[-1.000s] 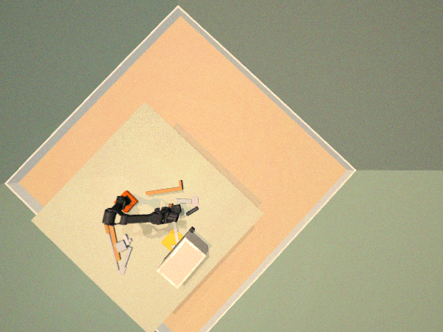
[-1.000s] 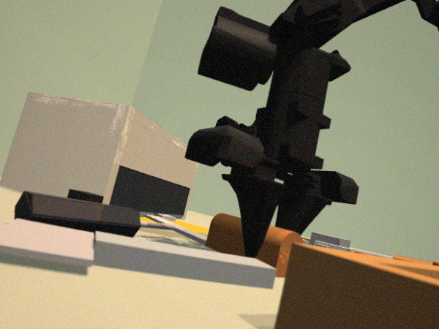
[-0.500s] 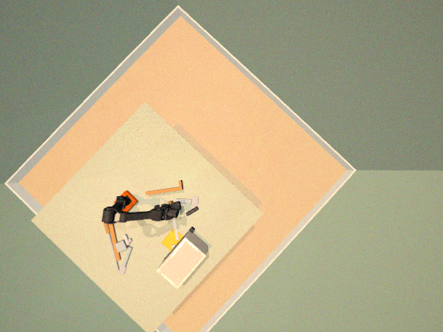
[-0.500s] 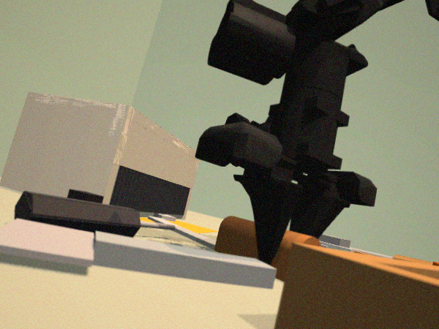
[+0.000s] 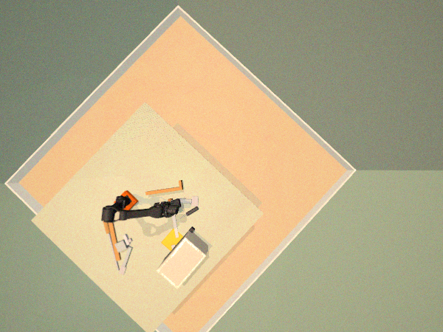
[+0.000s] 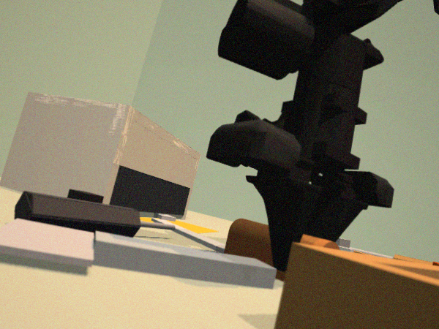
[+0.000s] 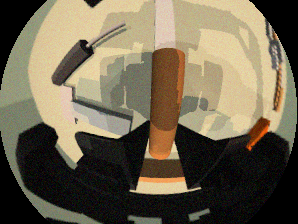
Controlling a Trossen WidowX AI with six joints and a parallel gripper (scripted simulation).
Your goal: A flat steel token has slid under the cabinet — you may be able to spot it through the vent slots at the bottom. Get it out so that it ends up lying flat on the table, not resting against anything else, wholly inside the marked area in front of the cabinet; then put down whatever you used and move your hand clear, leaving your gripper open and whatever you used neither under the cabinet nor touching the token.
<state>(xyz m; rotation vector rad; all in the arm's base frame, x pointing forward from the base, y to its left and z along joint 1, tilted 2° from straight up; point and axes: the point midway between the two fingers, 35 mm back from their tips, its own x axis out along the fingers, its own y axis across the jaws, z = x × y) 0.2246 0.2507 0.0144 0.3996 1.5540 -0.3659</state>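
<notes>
Now: the dark screwdriver 15 cm ahead of my gripper tip and 5 cm to the left of it. Round my gripper tip: token: 28 cm ahead, 20 cm to the right; then orange stick: 3 cm behind, 53 cm to the right.
</notes>
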